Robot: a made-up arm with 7 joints. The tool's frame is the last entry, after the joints.
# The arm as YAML. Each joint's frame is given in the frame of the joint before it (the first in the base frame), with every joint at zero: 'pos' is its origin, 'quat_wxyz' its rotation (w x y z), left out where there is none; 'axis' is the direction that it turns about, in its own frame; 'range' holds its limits. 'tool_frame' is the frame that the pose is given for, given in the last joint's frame.
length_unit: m
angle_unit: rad
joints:
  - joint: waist
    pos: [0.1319, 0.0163, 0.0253]
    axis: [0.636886, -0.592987, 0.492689]
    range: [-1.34, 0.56]
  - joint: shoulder
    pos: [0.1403, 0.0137, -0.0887]
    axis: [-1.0, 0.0, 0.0]
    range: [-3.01, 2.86]
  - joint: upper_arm
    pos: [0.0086, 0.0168, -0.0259]
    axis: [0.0, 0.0, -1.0]
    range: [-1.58, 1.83]
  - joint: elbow
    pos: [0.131, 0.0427, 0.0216]
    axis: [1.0, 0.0, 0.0]
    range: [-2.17, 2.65]
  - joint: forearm
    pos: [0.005, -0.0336, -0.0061]
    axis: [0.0, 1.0, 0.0]
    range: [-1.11, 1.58]
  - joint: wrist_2
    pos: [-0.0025, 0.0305, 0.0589]
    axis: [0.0, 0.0, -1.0]
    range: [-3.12, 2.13]
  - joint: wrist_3
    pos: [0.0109, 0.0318, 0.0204]
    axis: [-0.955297, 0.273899, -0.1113]
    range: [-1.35, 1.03]
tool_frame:
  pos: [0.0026, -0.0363, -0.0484]
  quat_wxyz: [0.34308, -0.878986, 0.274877, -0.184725]
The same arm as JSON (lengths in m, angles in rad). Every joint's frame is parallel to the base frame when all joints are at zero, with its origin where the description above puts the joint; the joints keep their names.
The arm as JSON. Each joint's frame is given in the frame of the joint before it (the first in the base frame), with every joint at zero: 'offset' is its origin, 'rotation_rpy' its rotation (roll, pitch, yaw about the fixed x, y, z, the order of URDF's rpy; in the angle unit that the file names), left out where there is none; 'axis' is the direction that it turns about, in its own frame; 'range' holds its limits. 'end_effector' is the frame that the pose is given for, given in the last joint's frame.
{
  "length_unit": "m",
  "angle_unit": "rad",
  "chain": [
    {
      "id": "waist",
      "offset": [
        0.1319,
        0.0163,
        0.0253
      ],
      "axis": [
        0.636886,
        -0.592987,
        0.492689
      ],
      "range": [
        -1.34,
        0.56
      ]
    },
    {
      "id": "shoulder",
      "offset": [
        0.1403,
        0.0137,
        -0.0887
      ],
      "axis": [
        -1.0,
        0.0,
        0.0
      ],
      "range": [
        -3.01,
        2.86
      ]
    },
    {
      "id": "upper_arm",
      "offset": [
        0.0086,
        0.0168,
        -0.0259
      ],
      "axis": [
        0.0,
        0.0,
        -1.0
      ],
      "range": [
        -1.58,
        1.83
      ]
    },
    {
      "id": "elbow",
      "offset": [
        0.131,
        0.0427,
        0.0216
      ],
      "axis": [
        1.0,
        0.0,
        0.0
      ],
      "range": [
        -2.17,
        2.65
      ]
    },
    {
      "id": "forearm",
      "offset": [
        0.005,
        -0.0336,
        -0.0061
      ],
      "axis": [
        0.0,
        1.0,
        0.0
      ],
      "range": [
        -1.11,
        1.58
      ]
    },
    {
      "id": "wrist_2",
      "offset": [
        -0.0025,
        0.0305,
        0.0589
      ],
      "axis": [
        0.0,
        0.0,
        -1.0
      ],
      "range": [
        -3.12,
        2.13
      ]
    },
    {
      "id": "wrist_3",
      "offset": [
        0.0109,
        0.0318,
        0.0204
      ],
      "axis": [
        -0.955297,
        0.273899,
        -0.1113
      ],
      "range": [
        -1.35,
        1.03
      ]
    }
  ],
  "end_effector": {
    "offset": [
      0.0026,
      -0.0363,
      -0.0484
    ],
    "rotation_rpy": [
      -2.3502,
      -0.1366,
      -0.6633
    ]
  }
}

